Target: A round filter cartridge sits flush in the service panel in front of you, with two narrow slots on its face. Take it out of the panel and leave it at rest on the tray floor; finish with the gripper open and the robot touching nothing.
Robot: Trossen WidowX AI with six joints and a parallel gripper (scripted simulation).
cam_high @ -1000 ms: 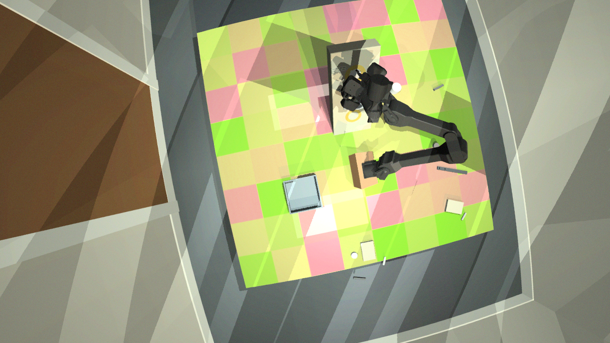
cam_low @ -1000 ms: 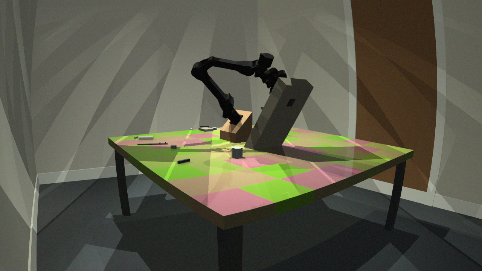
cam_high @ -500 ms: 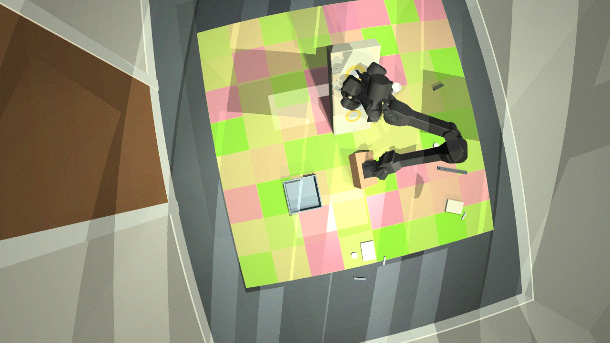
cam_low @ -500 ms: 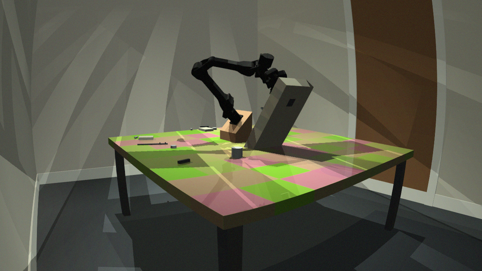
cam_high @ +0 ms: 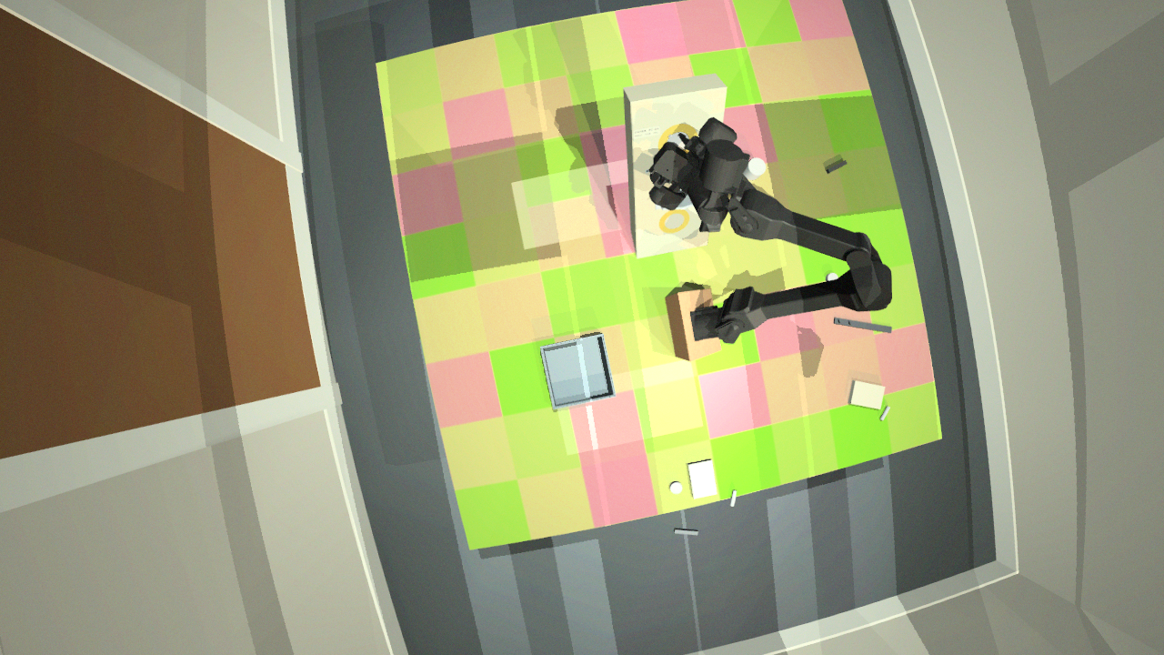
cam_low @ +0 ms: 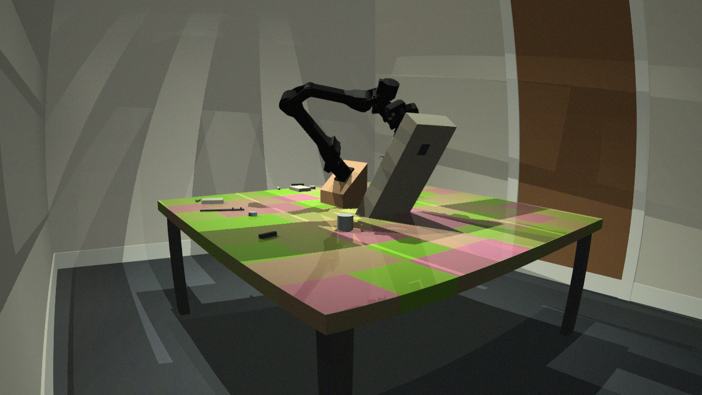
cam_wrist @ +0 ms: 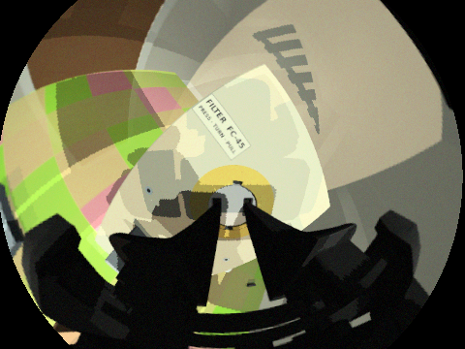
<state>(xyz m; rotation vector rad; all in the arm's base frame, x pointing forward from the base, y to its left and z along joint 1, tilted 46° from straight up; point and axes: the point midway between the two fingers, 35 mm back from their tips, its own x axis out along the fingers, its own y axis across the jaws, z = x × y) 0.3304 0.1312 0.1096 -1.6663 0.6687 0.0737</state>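
The round grey filter cartridge lies 1 cm ahead of my gripper tip and 1 cm below it. Round my gripper tip: grey square tray 42 cm behind, 27 cm to the left, 24 cm below; then beige service panel 3 cm behind, 8 cm below.
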